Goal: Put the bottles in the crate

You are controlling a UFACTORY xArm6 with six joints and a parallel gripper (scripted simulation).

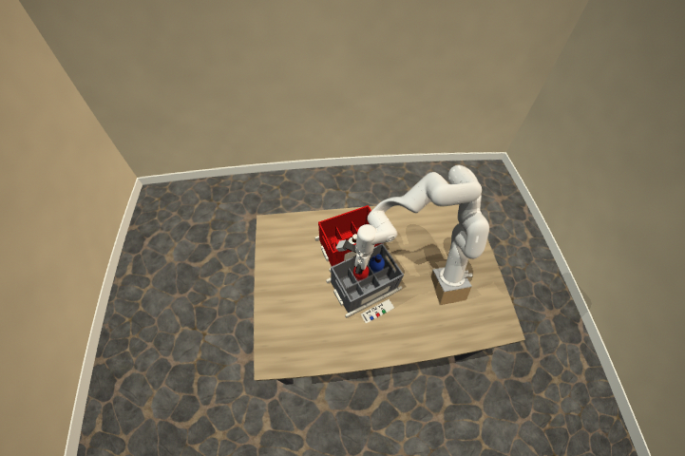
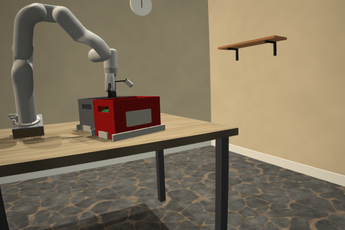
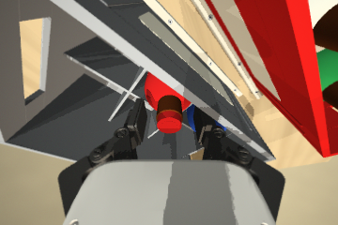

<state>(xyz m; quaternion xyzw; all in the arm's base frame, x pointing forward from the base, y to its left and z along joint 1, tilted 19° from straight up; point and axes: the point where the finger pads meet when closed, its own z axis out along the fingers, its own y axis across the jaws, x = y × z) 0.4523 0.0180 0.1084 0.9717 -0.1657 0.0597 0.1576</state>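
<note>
The grey crate lies 7 cm below my hand, 4 cm to the left of it and 3 cm behind it. The rest, counted from my hand: green-label bottle: 18 cm to the right, 7 cm below, 5 cm behind; white-label bottle: 15 cm to the right, 7 cm below, 3 cm ahead; blue bottle: 8 cm behind, 7 cm below, 4 cm to the right.
</note>
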